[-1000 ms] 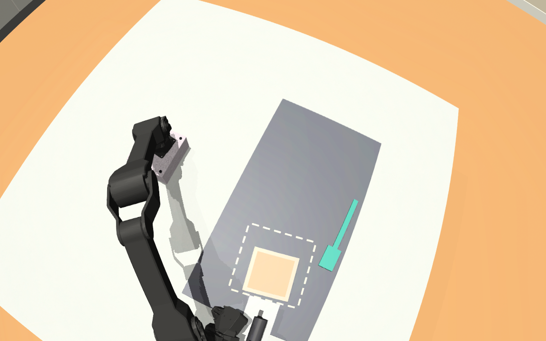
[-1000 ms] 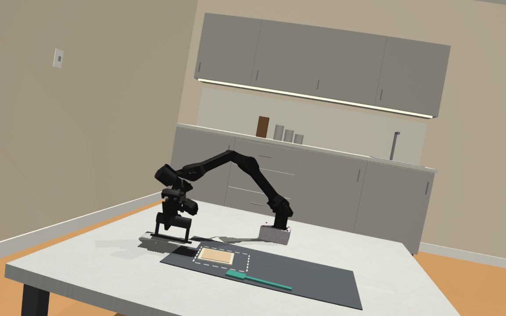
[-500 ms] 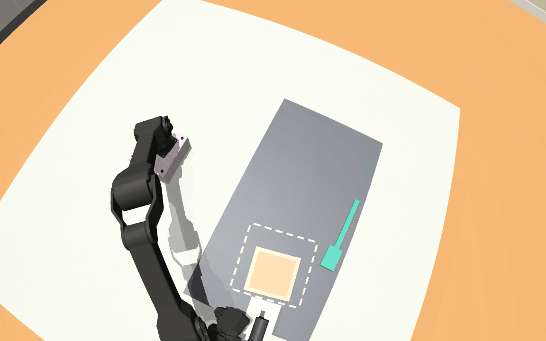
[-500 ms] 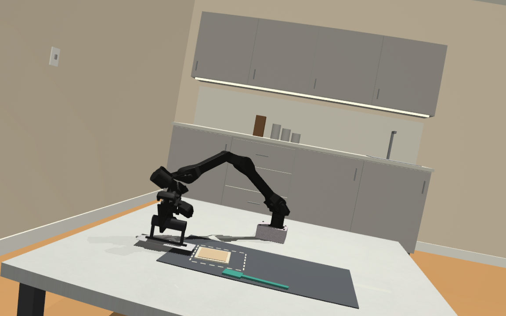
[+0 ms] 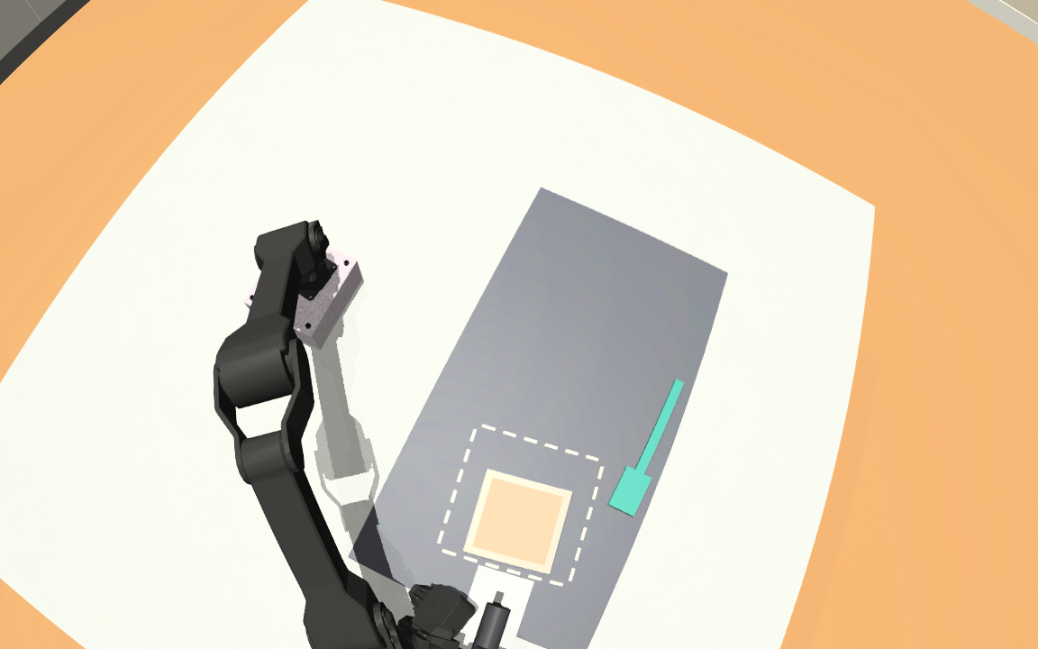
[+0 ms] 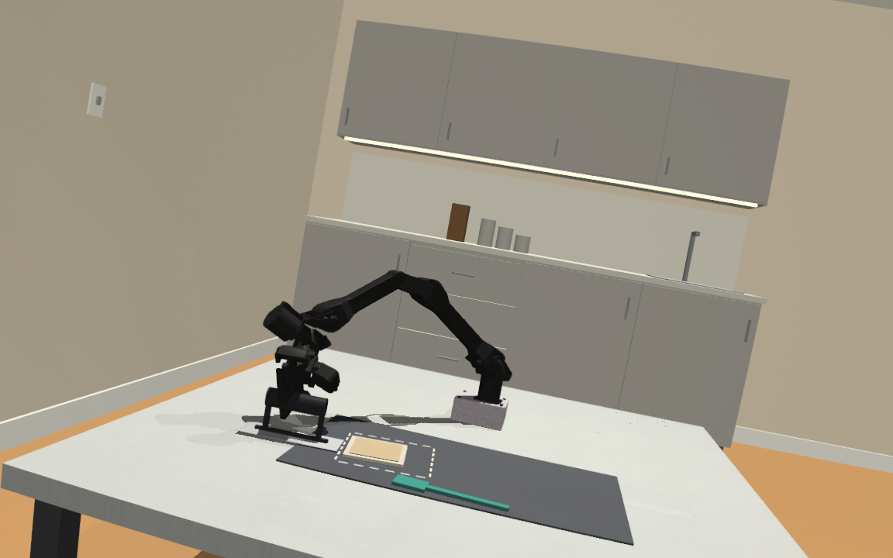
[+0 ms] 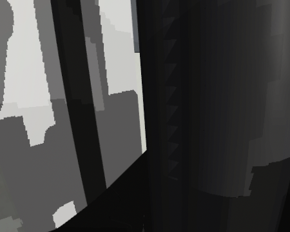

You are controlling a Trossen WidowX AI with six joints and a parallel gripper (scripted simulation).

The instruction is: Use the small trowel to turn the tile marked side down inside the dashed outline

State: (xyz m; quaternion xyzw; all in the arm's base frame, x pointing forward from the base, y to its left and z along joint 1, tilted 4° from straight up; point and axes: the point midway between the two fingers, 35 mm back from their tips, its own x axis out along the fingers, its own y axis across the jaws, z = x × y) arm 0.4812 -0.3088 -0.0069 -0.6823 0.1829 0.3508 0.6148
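My gripper tip is 350 mm to the right of the teal long-handled tool, 50 mm above it and 30 mm short of it. The rest, counted from my gripper tip: black-handled float 20 mm behind, 10 mm to the right, 10 mm below; cream tile 180 mm to the left, 80 mm behind, 50 mm below; dark mat 350 mm to the left, 110 mm behind, 70 mm below.
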